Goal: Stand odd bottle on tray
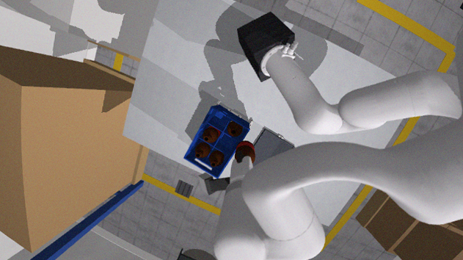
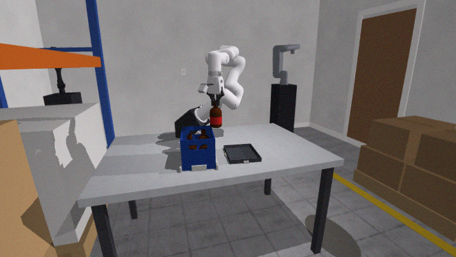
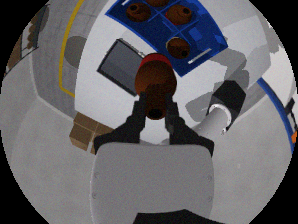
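My hand is 70 mm above the glass bottle. Also, from my hand: blue crate: 50 mm ahead, 120 mm to the right, 250 mm below; dark tray: 40 mm ahead, 150 mm to the left, 320 mm below.
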